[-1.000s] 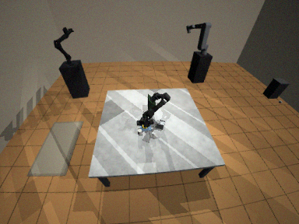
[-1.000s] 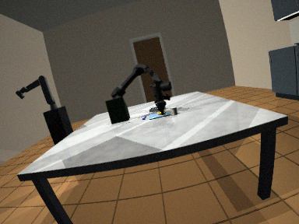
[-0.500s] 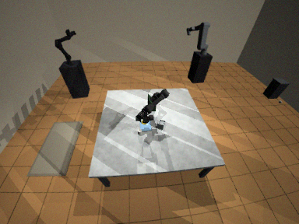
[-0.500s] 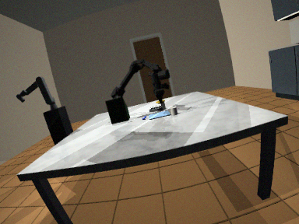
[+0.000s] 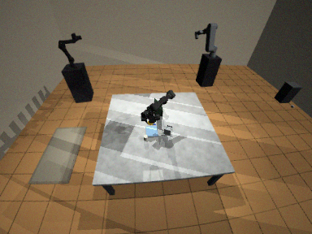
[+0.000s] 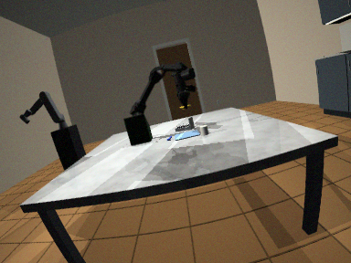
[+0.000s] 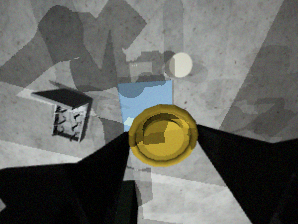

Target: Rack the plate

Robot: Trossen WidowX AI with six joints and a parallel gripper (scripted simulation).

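Right now the grey dish rack is 210 mm to the left of my gripper tip and 140 mm below it. Round my gripper tip: light blue mat (30 mm behind, 20 mm to the left, 160 mm below); then white cup (70 mm ahead, 60 mm to the right, 140 mm below); then yellow plate (10 mm above).
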